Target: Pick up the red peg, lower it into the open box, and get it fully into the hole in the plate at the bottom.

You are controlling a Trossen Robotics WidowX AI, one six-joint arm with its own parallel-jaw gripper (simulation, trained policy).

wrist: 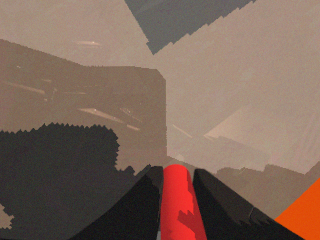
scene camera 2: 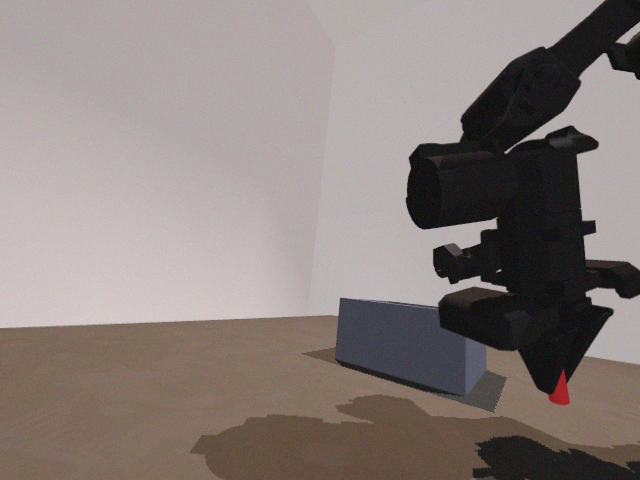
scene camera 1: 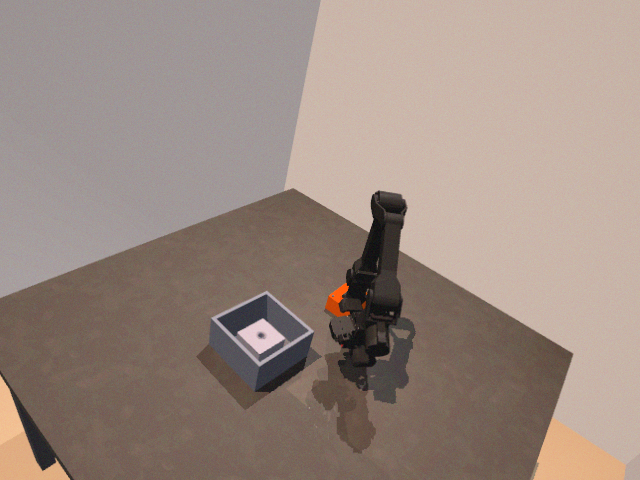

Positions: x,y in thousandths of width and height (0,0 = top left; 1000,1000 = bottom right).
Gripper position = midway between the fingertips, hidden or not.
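Grey box (scene camera 2: 634,709), visible also in scene camera 1 (scene camera 1: 351,682); in the wrist view the box is out of frame. The gripper (scene camera 2: 862,809) appears as well in scene camera 1 (scene camera 1: 535,718) and in the wrist view (wrist: 555,735).
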